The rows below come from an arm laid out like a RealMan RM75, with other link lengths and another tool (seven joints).
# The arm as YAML. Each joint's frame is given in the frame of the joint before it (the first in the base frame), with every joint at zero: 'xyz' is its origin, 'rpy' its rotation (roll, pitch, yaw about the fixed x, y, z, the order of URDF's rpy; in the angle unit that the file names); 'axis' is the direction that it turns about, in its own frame. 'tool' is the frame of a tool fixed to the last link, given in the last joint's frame.
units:
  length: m
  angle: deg
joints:
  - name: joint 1
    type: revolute
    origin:
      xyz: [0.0, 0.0, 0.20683]
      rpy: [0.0, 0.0, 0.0]
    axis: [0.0, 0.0, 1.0]
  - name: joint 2
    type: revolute
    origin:
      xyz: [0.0, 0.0, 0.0]
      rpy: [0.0, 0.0, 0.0]
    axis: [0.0, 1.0, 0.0]
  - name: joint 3
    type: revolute
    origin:
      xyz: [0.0, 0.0, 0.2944]
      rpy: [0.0, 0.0, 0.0]
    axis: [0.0, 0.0, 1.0]
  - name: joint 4
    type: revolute
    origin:
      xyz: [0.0, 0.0, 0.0]
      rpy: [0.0, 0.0, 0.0]
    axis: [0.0, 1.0, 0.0]
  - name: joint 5
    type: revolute
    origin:
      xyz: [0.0, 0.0, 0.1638]
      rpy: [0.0, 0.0, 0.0]
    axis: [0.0, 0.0, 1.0]
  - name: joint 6
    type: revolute
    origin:
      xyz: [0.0, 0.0, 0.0]
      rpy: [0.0, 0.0, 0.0]
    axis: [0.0, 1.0, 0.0]
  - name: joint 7
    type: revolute
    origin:
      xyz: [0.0, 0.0, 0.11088]
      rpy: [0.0, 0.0, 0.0]
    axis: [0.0, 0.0, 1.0]
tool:
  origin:
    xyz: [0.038, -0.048, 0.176]
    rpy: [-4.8, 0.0, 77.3]
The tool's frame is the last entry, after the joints.
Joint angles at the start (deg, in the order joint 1, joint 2, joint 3, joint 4, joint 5, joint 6, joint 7):
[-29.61, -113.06, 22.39, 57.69, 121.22, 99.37, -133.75]
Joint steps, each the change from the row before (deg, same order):
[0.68, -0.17, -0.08, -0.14, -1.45, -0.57, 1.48]
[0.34, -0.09, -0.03, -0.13, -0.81, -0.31, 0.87]
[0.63, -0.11, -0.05, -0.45, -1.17, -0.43, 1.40]
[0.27, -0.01, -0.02, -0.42, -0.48, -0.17, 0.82]
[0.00, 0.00, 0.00, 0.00, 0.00, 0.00, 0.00]
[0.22, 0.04, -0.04, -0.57, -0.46, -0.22, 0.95]
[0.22, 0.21, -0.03, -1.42, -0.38, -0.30, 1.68]
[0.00, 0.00, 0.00, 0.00, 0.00, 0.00, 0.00]
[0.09, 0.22, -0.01, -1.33, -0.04, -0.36, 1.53]
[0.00, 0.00, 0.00, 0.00, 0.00, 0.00, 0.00]
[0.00, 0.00, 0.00, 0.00, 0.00, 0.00, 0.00]
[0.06, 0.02, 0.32, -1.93, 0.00, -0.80, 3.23]
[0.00, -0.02, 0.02, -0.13, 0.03, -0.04, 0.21]
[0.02, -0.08, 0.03, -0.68, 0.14, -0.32, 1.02]
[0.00, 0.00, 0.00, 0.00, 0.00, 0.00, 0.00]
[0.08, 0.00, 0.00, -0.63, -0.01, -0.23, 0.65]
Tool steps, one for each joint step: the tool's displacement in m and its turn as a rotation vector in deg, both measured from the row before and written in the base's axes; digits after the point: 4 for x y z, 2 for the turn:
[0.0008, 0.0008, 0.0045, 1.56, -0.25, -0.83]
[0.0007, 0.0005, 0.0024, 0.85, -0.13, -0.51]
[-0.0002, -0.0003, 0.0028, 1.14, -0.28, -0.60]
[-0.0002, -0.0004, 0.0007, 0.43, -0.11, -0.33]
[0.0000, 0.0000, 0.0000, 0.00, 0.00, 0.00]
[-0.0003, -0.0001, 0.0008, 0.46, -0.07, -0.36]
[-0.0013, -0.0005, -0.0006, 0.31, -0.04, -0.51]
[0.0000, 0.0000, 0.0000, 0.00, 0.00, 0.00]
[-0.0019, -0.0002, -0.0012, 0.15, 0.20, -0.37]
[0.0000, 0.0000, 0.0000, 0.00, 0.00, 0.00]
[0.0000, 0.0000, 0.0000, 0.00, 0.00, 0.00]
[-0.0010, 0.0000, -0.0045, 0.30, 0.91, -1.27]
[0.0000, -0.0001, -0.0006, -0.02, 0.05, -0.08]
[-0.0009, -0.0002, -0.0024, 0.03, 0.24, -0.25]
[0.0000, 0.0000, 0.0000, 0.00, 0.00, 0.00]
[-0.0011, -0.0004, -0.0014, 0.03, -0.01, -0.04]

